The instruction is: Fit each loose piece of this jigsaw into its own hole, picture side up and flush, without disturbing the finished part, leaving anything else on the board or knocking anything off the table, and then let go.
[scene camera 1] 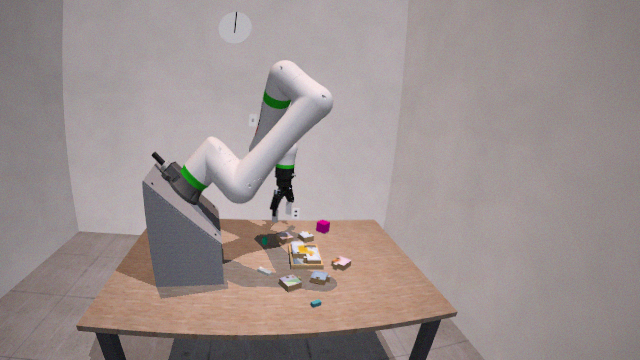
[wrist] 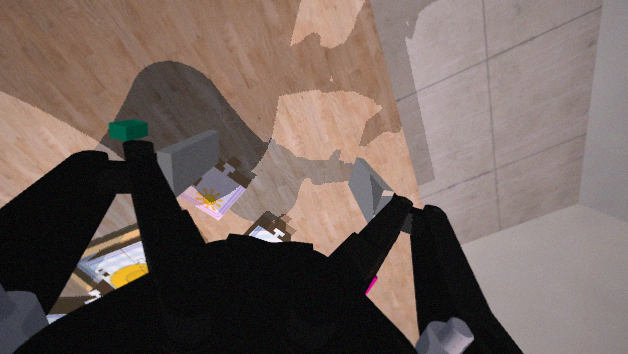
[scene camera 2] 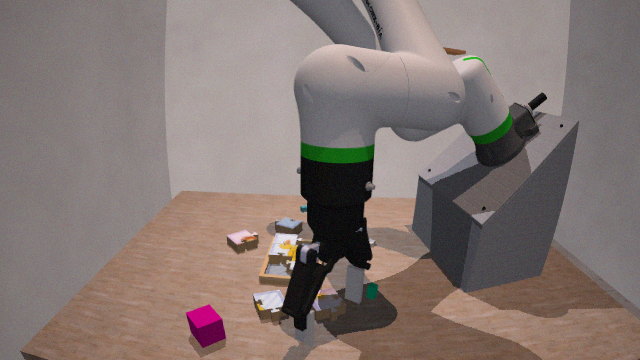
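My gripper (scene camera 1: 281,213) (scene camera 2: 330,317) (wrist: 288,159) is open and empty, low above the table's far end. In the wrist view a sun piece (scene camera 1: 285,237) (scene camera 2: 328,303) (wrist: 218,192) lies picture up by the left finger, and a cloud piece (scene camera 1: 306,236) (scene camera 2: 269,302) (wrist: 265,234) is partly hidden by the gripper body. The wooden board (scene camera 1: 306,267) (scene camera 2: 274,280) holds the joined duck part (scene camera 1: 302,250) (scene camera 2: 285,246) (wrist: 131,274), with bare floor beside it. A pink piece (scene camera 1: 342,262) (scene camera 2: 242,239), a blue piece (scene camera 1: 320,277) (scene camera 2: 288,225) and a green-striped piece (scene camera 1: 290,282) lie loose.
A magenta cube (scene camera 1: 323,226) (scene camera 2: 206,325) (wrist: 371,285) and a green block (scene camera 1: 265,241) (scene camera 2: 372,290) (wrist: 128,130) flank the gripper. A white block (scene camera 1: 264,271), a teal block (scene camera 1: 316,303) (scene camera 2: 303,208) and the arm's grey pedestal (scene camera 1: 185,240) (scene camera 2: 520,215) stand on the table.
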